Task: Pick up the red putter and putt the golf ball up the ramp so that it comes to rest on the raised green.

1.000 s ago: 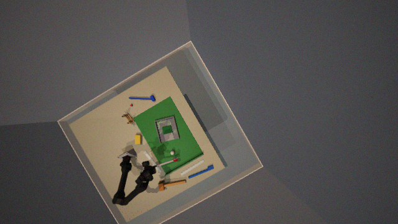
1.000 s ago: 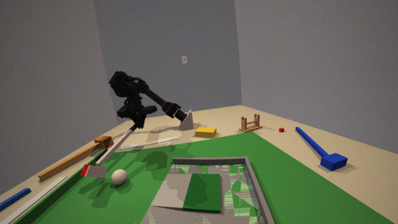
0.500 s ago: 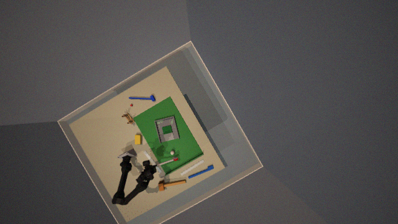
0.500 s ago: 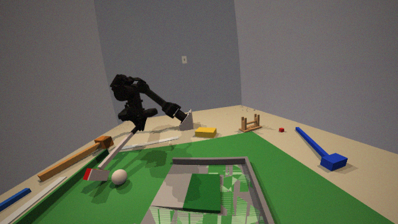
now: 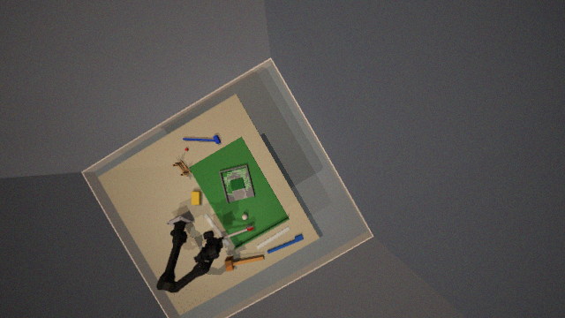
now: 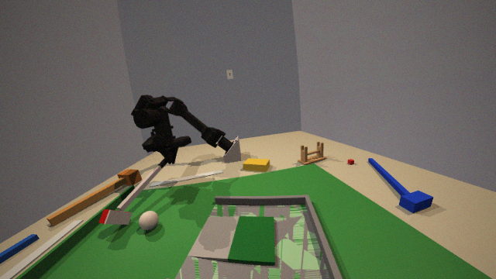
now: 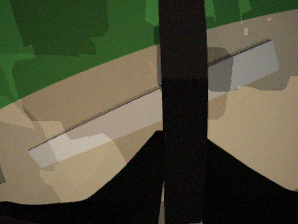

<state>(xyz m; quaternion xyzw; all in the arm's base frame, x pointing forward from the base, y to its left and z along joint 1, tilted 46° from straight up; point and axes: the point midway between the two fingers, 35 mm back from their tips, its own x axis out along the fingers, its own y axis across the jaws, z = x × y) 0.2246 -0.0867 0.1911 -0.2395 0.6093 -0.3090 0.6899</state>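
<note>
Right now the red putter is 13 cm ahead of my gripper tip, 1 cm to the right of it and 1 cm below it. Round my gripper tip: yellow block: 33 cm to the left, 7 cm behind, 6 cm below; then white golf ball: 23 cm ahead, 6 cm to the left, 5 cm below; then green mat: 25 cm ahead, 24 cm to the left, 8 cm below.
</note>
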